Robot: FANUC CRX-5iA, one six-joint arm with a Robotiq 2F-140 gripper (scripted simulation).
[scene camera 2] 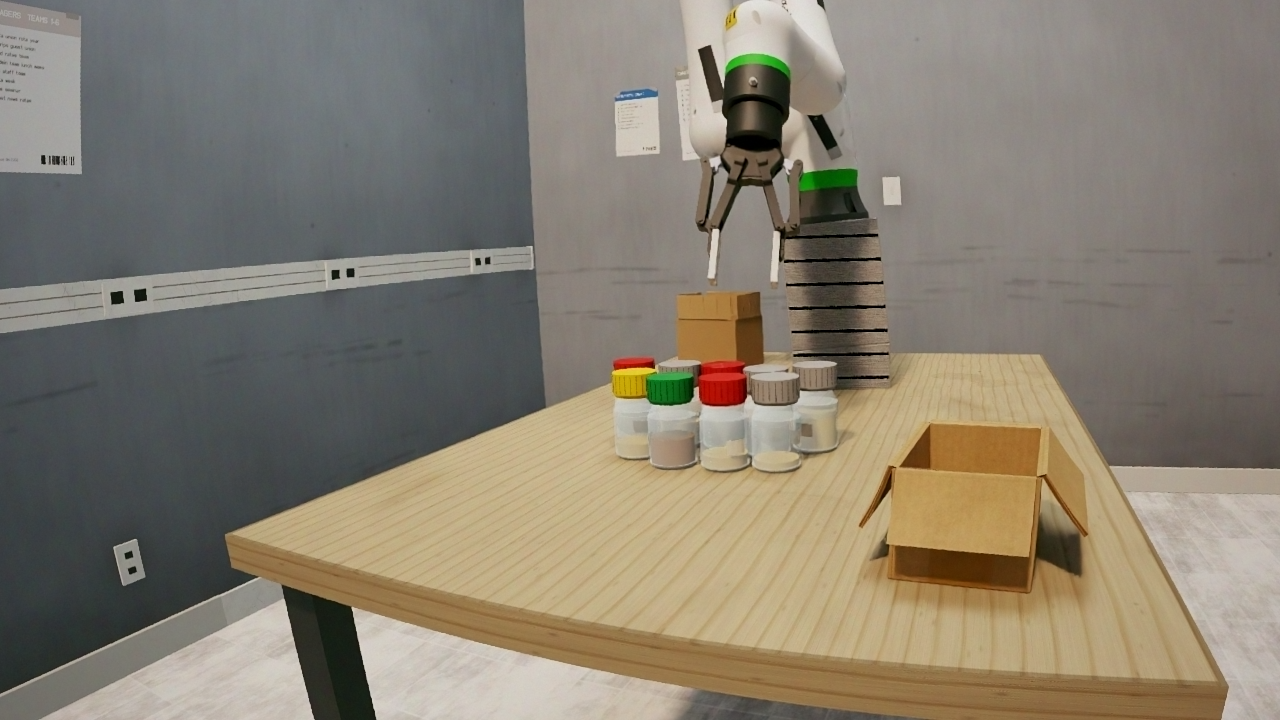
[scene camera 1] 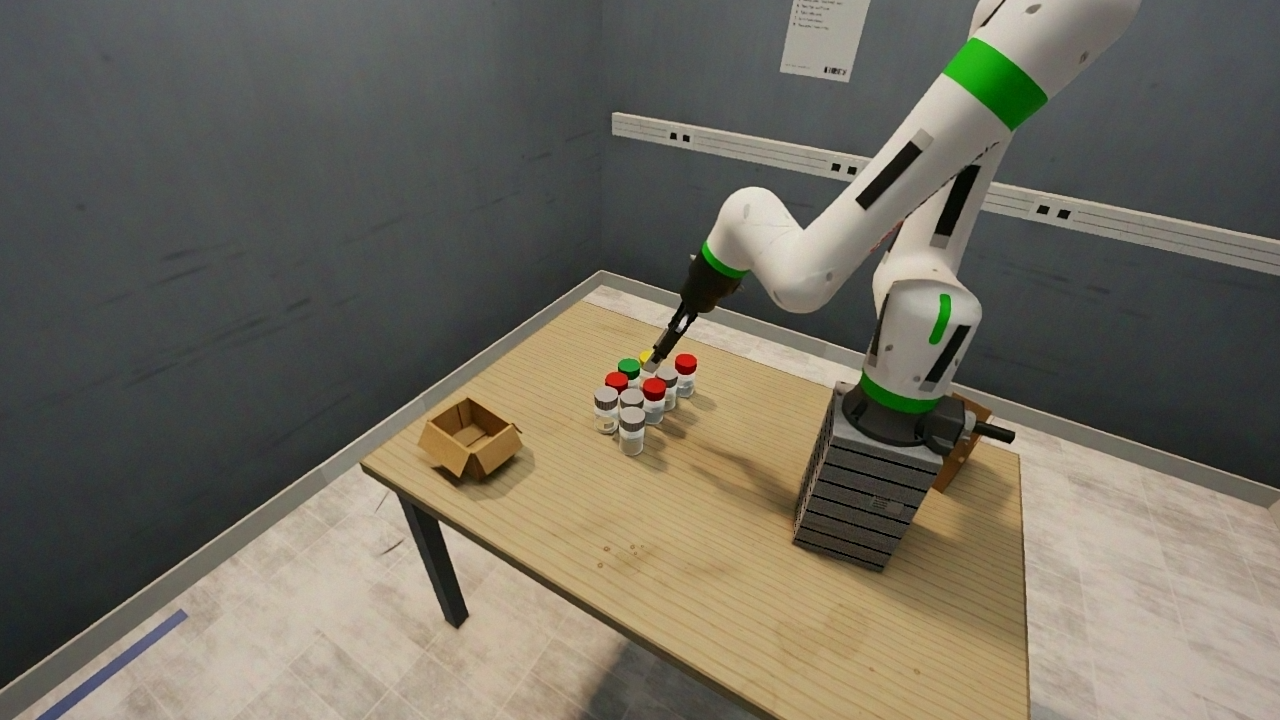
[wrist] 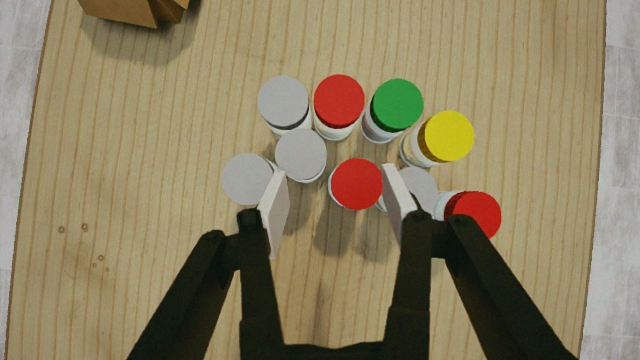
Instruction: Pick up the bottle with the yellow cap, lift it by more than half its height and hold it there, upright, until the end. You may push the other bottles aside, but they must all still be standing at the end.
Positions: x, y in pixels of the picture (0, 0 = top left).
Labels:
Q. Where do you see a red-capped bottle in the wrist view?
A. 339, 99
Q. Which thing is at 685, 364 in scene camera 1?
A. A red-capped bottle.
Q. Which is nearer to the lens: the box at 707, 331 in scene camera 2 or the grey-capped bottle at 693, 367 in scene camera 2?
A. The grey-capped bottle.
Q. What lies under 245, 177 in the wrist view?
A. A grey-capped bottle.

